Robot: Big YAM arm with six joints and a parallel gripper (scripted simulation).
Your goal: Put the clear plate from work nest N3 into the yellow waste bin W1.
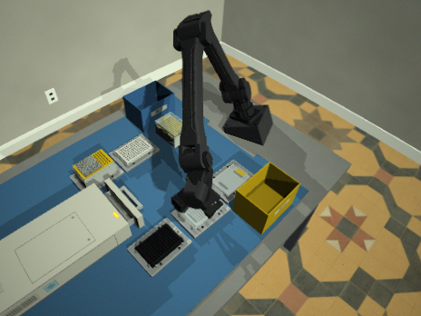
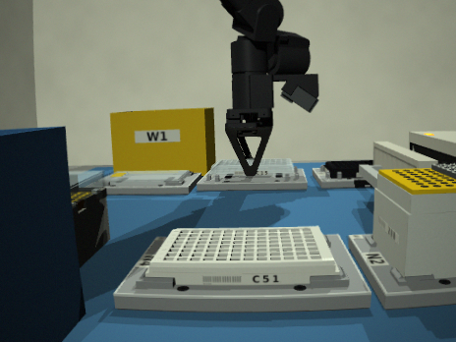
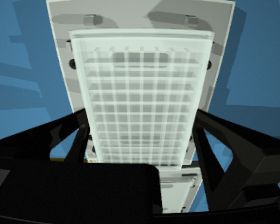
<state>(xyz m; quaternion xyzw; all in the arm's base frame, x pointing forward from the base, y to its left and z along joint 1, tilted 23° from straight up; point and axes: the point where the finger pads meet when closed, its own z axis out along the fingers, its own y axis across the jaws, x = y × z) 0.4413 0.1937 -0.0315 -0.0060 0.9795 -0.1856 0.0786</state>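
Now: the nest N3 2 cm below my hand. From my hand the other things lie so: black plate (18 cm ahead, 1 cm below); flat lid (17 cm behind, 2 cm to the right, 1 cm below); clear plate (right at my hand).
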